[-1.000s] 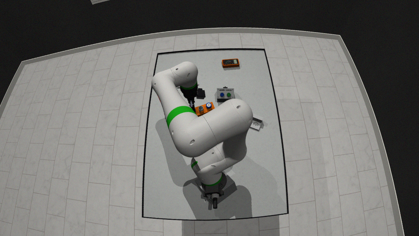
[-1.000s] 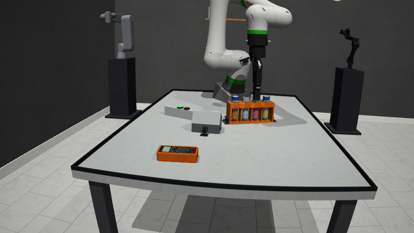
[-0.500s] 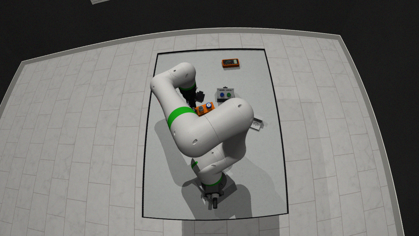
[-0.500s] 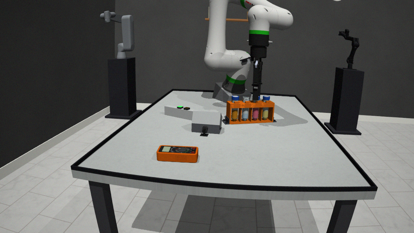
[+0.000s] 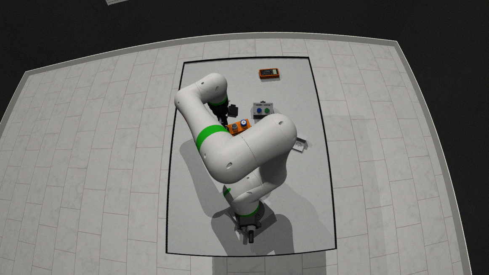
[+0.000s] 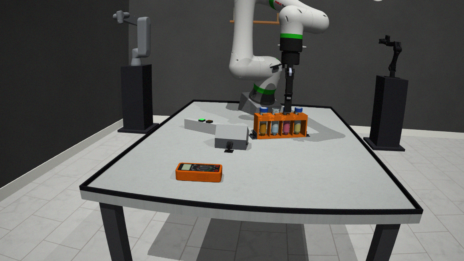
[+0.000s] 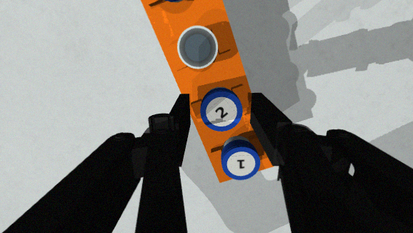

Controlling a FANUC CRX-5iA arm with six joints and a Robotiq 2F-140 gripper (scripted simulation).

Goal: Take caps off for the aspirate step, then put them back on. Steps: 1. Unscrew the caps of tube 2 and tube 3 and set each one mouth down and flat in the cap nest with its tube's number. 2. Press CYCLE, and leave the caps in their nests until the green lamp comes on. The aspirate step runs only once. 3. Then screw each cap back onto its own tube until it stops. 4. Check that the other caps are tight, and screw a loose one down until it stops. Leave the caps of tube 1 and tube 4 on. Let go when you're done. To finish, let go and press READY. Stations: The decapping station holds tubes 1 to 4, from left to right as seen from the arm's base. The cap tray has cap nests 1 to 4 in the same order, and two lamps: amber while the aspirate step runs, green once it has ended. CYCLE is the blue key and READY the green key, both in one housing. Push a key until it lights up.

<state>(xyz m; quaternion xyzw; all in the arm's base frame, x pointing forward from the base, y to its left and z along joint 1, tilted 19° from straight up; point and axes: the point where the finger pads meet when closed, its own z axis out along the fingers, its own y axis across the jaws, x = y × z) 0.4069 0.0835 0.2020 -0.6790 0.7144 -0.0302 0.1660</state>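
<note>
Now: the cap 2 30 mm below my hand. Round my hand: blue key: 190 mm to the right, 140 mm ahead, 80 mm below; then cap 1: 50 mm to the left, 30 mm below, 20 mm behind; then cap 4: 100 mm to the right, 30 mm below, 30 mm ahead.
</note>
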